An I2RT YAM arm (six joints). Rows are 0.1 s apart.
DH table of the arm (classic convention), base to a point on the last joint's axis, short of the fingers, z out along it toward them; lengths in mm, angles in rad. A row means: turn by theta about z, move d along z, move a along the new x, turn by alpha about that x. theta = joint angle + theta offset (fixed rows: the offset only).
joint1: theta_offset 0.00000  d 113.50  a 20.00  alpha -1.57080
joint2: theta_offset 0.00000  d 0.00  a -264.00  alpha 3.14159
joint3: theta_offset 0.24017  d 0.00  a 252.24  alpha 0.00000
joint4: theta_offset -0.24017  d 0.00  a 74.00  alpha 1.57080
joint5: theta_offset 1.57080  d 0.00  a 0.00  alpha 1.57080
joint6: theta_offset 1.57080  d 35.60  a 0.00  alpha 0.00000
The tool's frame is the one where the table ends.
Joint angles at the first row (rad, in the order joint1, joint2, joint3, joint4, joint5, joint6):
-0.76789 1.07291 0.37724 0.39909 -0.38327 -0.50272
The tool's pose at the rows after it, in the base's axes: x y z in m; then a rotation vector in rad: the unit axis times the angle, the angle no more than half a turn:
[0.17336 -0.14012 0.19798 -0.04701 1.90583 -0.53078]
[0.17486 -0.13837 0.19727 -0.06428 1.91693 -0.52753]
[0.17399 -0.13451 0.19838 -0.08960 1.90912 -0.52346]
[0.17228 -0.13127 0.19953 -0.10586 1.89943 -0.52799]
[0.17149 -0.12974 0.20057 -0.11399 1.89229 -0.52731]
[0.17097 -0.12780 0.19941 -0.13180 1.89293 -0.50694]
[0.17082 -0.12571 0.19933 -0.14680 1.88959 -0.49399]
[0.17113 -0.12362 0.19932 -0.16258 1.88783 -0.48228]
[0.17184 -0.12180 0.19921 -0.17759 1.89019 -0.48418]
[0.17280 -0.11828 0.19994 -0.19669 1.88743 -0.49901]
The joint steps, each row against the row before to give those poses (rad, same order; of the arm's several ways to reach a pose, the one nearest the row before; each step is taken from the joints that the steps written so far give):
0.03260 0.00897 -0.00736 -0.00870 0.02836 -0.02476
0.01083 0.00115 0.00285 -0.01372 0.00319 -0.01240
0.00923 -0.02033 -0.00661 -0.00838 -0.00867 -0.00982
0.00573 -0.02240 -0.00870 -0.00423 -0.00252 -0.00739
0.00232 -0.01161 -0.00307 -0.00229 -0.00448 -0.00163
0.00228 -0.00557 -0.00447 -0.00826 -0.01967 -0.00396
0.00522 -0.00739 -0.00307 -0.00531 -0.01190 -0.00237
0.00713 -0.00553 -0.00137 -0.00647 -0.00906 -0.00366
0.00944 -0.00326 -0.00029 -0.00608 0.00393 -0.00994
0.01876 -0.01080 -0.00297 -0.00252 0.01773 -0.01296

